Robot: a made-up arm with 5 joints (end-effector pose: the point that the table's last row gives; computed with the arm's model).
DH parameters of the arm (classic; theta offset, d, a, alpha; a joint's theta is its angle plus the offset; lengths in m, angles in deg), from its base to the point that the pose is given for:
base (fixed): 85.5 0 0.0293 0
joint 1: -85.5 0.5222 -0.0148 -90
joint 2: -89.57 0 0.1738 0
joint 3: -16.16 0 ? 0
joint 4: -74.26 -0.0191 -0.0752 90
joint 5: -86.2 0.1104 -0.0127 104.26
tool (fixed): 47.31 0.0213 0 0
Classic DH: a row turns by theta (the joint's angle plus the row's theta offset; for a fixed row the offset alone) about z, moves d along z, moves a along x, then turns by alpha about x.
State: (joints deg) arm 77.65 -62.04 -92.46 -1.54 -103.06
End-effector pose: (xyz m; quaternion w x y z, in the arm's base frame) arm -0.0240 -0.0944 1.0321 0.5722 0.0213 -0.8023 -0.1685
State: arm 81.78 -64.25 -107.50 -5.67 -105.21
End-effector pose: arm -0.0343 -0.2335 1.0155 0.5312 0.1450 -0.7787 -0.3008
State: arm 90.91 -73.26 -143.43 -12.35 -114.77
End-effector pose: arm 0.0153 -0.5145 0.7902 0.4177 0.3563 -0.5682 -0.6130
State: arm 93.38 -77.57 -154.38 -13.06 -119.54
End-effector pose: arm 0.0431 -0.5604 0.6740 0.3864 0.3847 -0.4619 -0.6995
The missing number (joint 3, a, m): -0.3116
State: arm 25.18 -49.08 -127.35 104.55 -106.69
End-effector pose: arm -0.0810 -0.0119 0.9642 0.6489 -0.6348 -0.4018 0.1208
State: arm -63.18 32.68 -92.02 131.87 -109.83
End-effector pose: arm 0.1343 -0.2381 0.5013 0.7362 0.0810 0.5734 0.3501
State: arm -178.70 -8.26 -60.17 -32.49 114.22
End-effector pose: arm -0.3588 0.0643 0.7579 0.2010 -0.2169 0.8365 0.4612
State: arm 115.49 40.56 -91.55 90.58 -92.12
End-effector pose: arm -0.1574 0.3597 0.4090 0.0842 0.6361 0.0975 -0.7608
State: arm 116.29 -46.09 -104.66 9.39 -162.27
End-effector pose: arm 0.0412 0.0031 1.0608 0.3129 -0.0704 -0.9342 -0.1561
